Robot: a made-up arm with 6 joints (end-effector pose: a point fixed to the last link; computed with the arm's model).
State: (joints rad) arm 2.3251 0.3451 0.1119 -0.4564 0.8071 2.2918
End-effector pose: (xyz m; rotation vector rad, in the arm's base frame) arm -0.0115 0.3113 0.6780 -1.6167 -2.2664 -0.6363
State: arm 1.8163 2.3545 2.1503 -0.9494 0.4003 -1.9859
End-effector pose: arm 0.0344 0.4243 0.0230 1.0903 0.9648 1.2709
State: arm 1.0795 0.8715 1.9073 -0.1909 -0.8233 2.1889
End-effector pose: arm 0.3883 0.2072 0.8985 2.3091 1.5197 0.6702
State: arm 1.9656 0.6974 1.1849 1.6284 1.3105 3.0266
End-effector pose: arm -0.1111 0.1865 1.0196 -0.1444 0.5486 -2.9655
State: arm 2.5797 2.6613 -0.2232 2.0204 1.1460 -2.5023
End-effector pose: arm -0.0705 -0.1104 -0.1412 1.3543 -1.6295 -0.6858
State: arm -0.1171 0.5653 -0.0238 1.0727 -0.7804 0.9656
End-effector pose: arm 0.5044 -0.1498 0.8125 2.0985 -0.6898 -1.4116
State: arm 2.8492 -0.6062 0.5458 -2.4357 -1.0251 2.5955
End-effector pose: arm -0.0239 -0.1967 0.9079 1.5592 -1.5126 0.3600
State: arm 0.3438 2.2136 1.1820 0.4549 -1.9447 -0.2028
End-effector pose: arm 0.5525 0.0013 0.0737 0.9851 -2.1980 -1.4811
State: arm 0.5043 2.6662 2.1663 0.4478 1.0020 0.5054
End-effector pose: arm 0.4698 0.0244 0.1057 -2.0719 -1.2081 -0.1101
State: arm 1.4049 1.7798 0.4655 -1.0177 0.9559 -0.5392
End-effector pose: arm 0.1457 0.2201 0.1116 -0.8757 0.2348 0.6619
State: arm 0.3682 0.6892 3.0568 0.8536 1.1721 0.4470
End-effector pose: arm -0.0202 -0.1674 0.7333 -0.0594 0.7726 2.5886
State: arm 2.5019 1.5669 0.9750 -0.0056 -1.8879 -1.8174
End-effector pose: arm -0.3358 0.4597 0.3050 -2.4408 0.9320 0.7500
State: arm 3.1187 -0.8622 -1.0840 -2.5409 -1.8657 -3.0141
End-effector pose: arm 0.0770 -0.2319 0.5109 1.6691 -1.5312 0.8090
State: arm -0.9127 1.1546 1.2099 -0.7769 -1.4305 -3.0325
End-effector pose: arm 0.2825 -0.5709 0.4843 2.4396 0.6747 -0.9209
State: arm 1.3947 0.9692 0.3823 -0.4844 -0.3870 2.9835
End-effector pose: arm 0.2976 0.3994 0.4808 1.0584 1.7521 -0.0858
